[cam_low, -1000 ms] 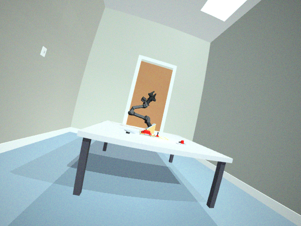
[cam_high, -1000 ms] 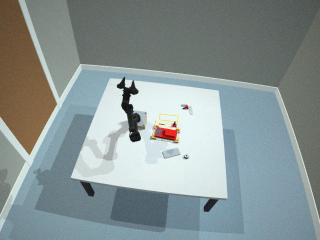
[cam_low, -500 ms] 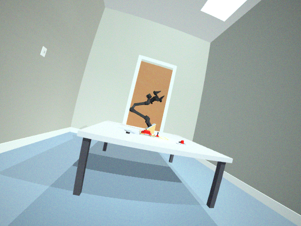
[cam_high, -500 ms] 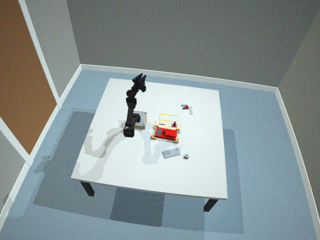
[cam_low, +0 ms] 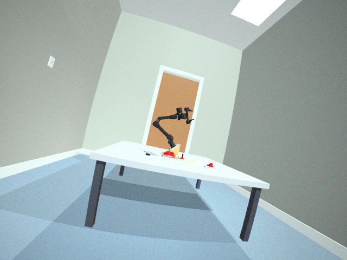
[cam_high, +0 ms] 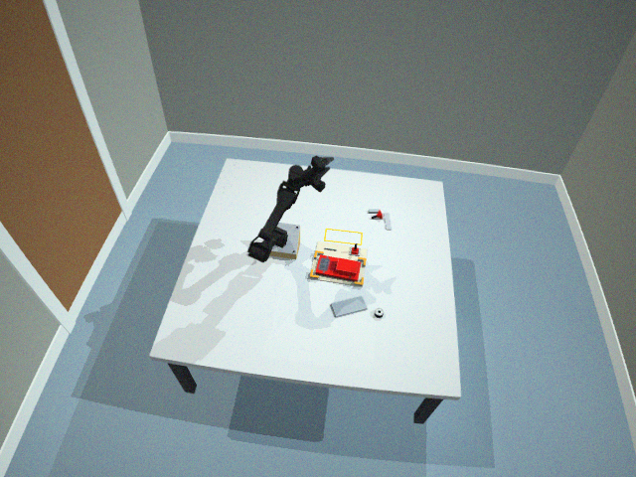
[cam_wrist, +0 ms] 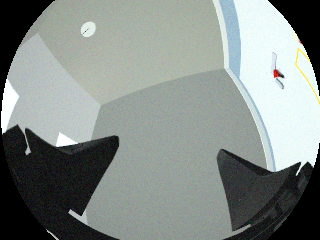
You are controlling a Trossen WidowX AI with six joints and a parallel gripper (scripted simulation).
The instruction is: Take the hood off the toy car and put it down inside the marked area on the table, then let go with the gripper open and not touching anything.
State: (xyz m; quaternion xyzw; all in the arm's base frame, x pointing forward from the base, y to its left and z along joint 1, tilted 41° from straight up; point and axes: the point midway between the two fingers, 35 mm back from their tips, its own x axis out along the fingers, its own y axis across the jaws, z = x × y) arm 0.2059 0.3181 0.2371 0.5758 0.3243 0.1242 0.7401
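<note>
My gripper tip is 45 cm above the red hood, 19 cm to the left of it and 12 cm short of it. The rest, counted from my gripper tip: wheel 48 cm below, 41 cm to the right, 27 cm ahead.
</note>
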